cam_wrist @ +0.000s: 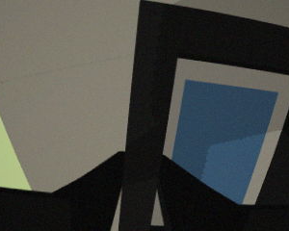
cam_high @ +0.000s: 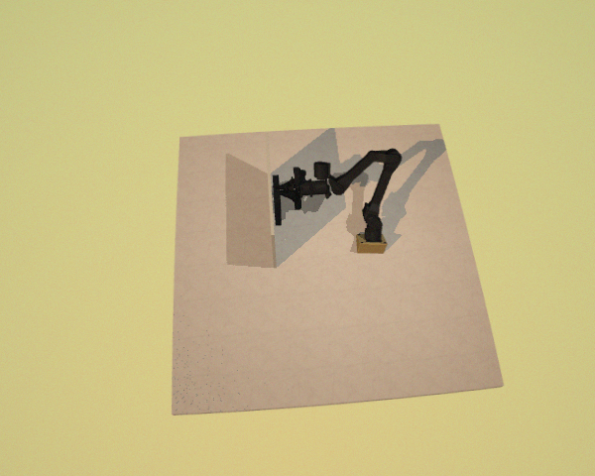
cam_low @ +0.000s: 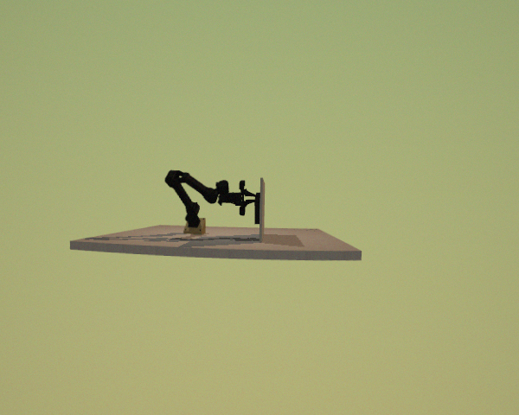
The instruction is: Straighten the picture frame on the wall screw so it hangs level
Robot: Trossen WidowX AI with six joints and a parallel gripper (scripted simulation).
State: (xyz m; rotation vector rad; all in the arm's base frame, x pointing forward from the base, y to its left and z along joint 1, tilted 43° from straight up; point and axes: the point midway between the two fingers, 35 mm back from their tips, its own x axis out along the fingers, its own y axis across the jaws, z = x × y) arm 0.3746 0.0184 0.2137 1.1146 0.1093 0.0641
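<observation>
The picture frame is 5 cm below my gripper tip and 2 cm to the left of it. Round my gripper tip: wall panel 6 cm below, 2 cm to the left, 2 cm ahead.
</observation>
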